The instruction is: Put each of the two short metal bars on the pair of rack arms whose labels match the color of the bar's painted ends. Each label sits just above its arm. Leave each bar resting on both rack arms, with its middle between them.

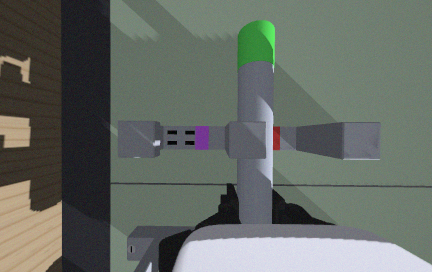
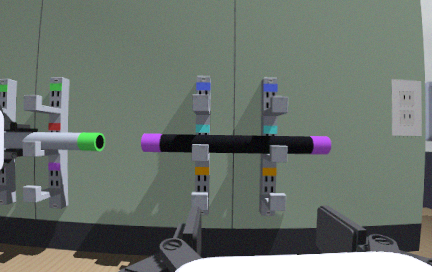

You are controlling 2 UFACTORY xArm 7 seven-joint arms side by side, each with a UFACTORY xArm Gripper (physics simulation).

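Frame: origin at the left arm's base, x ahead, y left, z up, level; centimetres.
Where they show: left gripper, fingertip midpoint: (image 1: 246,196); right gripper, fingertip midpoint: (image 2: 259,226).
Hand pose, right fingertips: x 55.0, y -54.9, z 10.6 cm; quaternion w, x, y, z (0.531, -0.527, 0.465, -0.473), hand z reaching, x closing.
Observation:
Things, the pixels of their top centre, and the offset from my right fingertips.
- grey bar with green ends, middle of its top: (image 1: 271,215) (image 2: 18,131) dx +13.6, dy +40.7, dz +6.7 cm
- black bar with purple ends, middle of its top: (image 2: 236,135) dx +18.5, dy +1.9, dz +6.7 cm
- white outlet plate, middle of its top: (image 2: 406,80) dx +26.2, dy -32.8, dz +18.5 cm
A grey bar with green ends (image 1: 256,90) (image 2: 60,140) lies level at the middle arms of the left rack (image 1: 217,138) (image 2: 60,187), just below the red labels (image 1: 276,138) (image 2: 54,127). My left gripper (image 1: 246,196) is shut on this bar; its fingers press on both sides. Green labels (image 2: 55,87) are at that rack's top, purple labels (image 1: 202,138) (image 2: 54,166) lower. A black bar with purple ends (image 2: 235,144) rests across the middle arms of the right rack (image 2: 269,187), below the teal labels (image 2: 270,129). My right gripper (image 2: 259,226) is open, below and in front of it.
The right rack also has blue labels (image 2: 203,86) above its top arms and orange labels (image 2: 202,170) above its bottom arms. A green wall (image 1: 350,220) (image 2: 325,50) stands behind both racks. A dark baseboard (image 1: 85,125) (image 2: 390,237) runs along its foot. A white outlet plate (image 2: 406,126) is at right.

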